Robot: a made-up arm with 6 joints.
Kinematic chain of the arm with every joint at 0, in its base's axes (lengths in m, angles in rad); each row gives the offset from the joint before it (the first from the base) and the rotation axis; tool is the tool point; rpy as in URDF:
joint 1: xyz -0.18 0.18 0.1 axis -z
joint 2: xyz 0.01 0 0.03 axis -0.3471 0.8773 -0.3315
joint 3: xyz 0 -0.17 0.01 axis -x
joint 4: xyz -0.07 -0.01 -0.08 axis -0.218 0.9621 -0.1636
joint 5: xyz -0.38 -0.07 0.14 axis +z
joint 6: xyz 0.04 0.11 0 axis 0.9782 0.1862 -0.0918
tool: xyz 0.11 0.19 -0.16 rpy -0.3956 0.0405 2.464
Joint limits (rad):
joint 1: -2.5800..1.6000
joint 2: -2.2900..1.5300
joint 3: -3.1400..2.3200
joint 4: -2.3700..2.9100
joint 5: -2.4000..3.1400
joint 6: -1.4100..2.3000
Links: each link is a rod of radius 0.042 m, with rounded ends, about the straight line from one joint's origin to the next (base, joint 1, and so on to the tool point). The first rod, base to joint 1, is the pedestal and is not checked.
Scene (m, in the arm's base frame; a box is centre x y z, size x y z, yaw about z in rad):
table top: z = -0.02
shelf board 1: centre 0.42 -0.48 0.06 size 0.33 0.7 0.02 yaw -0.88
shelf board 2: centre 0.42 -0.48 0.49 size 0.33 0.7 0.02 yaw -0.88
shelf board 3: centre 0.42 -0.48 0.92 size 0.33 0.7 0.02 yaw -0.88
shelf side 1: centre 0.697 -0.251 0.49 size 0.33 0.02 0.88 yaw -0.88
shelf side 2: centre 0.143 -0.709 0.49 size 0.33 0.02 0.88 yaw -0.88
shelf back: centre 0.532 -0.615 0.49 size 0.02 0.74 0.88 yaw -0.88
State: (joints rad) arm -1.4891 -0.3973 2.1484 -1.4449 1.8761 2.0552
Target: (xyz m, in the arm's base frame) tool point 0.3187 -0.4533 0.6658
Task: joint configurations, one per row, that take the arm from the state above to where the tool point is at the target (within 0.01 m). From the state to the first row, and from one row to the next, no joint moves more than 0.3 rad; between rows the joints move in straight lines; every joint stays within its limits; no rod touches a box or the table.
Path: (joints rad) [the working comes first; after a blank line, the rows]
Joints at the target: -1.2693 -0.0666 2.2807 -1.4843 2.0709 1.8003
Straight joint move there: touches shelf board 2.

1: -1.5897 -0.3199 2.1827 -1.4038 1.6353 2.1042
2: -1.6903 -0.2425 2.2170 -1.3627 1.3946 2.1531
3: -1.7910 -0.1651 2.2514 -1.3216 1.1538 2.2021
4: -1.8916 -0.0877 2.2857 -1.2805 0.9130 2.2510
5: -1.9922 -0.0103 2.3200 -1.2394 0.6723 2.3000
6: -1.7749 0.2421 2.3200 -1.3061 0.9062 2.3000
7: -1.5577 0.4946 2.3200 -1.3728 1.1402 2.3000
8: -1.4856 0.3543 2.3102 -1.4007 1.3729 2.1751
9: -1.4135 0.2140 2.3004 -1.4286 1.6055 2.0501
10: -1.3414 0.0737 2.2905 -1.4565 1.8382 1.9252
11: -1.2693 -0.0666 2.2807 -1.4843 2.0709 1.8003

